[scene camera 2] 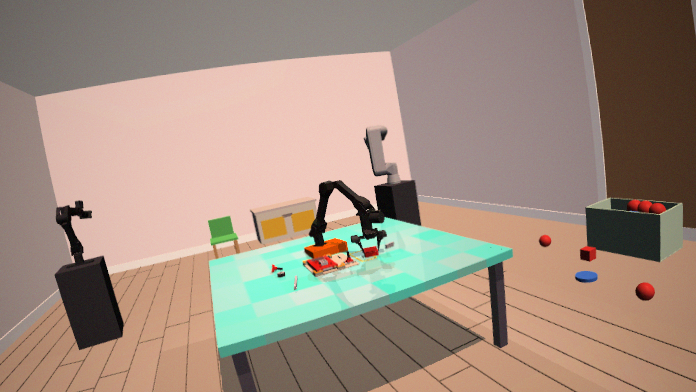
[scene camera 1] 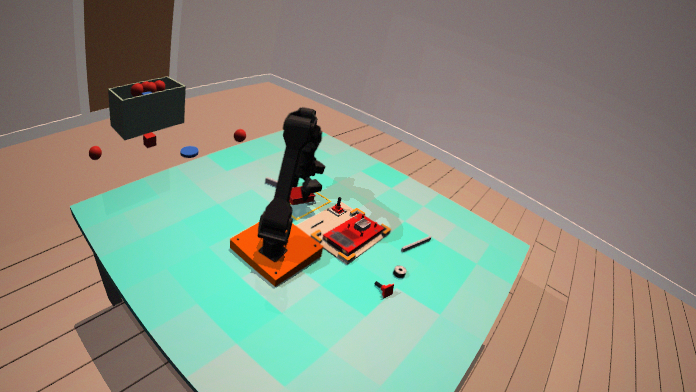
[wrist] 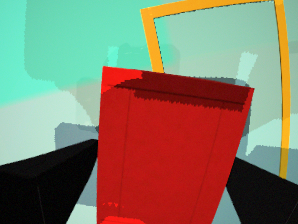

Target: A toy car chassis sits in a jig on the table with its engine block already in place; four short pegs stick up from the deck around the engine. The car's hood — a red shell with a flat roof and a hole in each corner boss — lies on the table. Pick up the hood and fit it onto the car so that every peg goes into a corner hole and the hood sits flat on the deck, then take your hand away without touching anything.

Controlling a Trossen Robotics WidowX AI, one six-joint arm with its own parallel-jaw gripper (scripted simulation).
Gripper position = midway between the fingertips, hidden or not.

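Note:
A red hood (wrist: 164, 141) is visible. My gripper (scene camera 1: 299, 195), (wrist: 161, 154) is open and holds nothing.

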